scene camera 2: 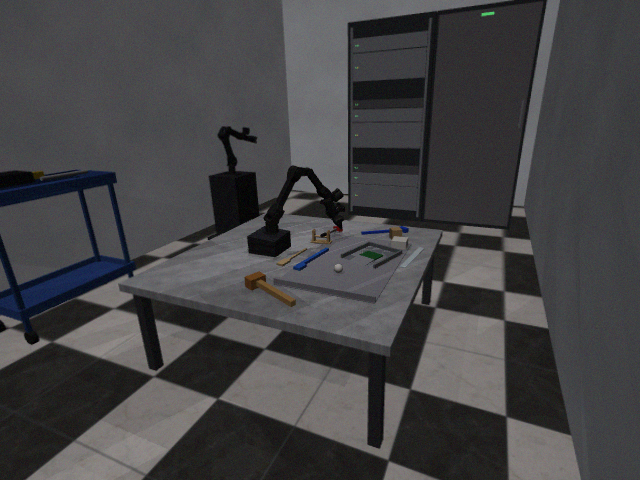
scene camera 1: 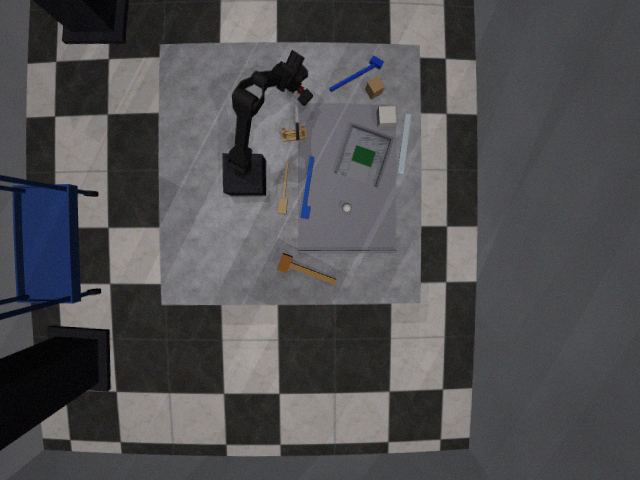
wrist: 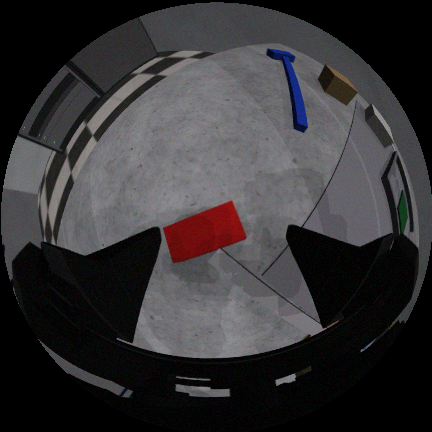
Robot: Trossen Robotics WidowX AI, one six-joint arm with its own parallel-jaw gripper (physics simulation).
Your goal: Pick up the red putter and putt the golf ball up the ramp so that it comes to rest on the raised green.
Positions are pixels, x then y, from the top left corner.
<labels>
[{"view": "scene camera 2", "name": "grey putting mat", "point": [355, 277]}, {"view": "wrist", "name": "gripper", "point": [225, 232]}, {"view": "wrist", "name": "tan block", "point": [333, 83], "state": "on the table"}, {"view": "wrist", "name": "blue mallet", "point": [298, 111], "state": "on the table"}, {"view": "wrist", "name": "grey putting mat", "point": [353, 208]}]
</labels>
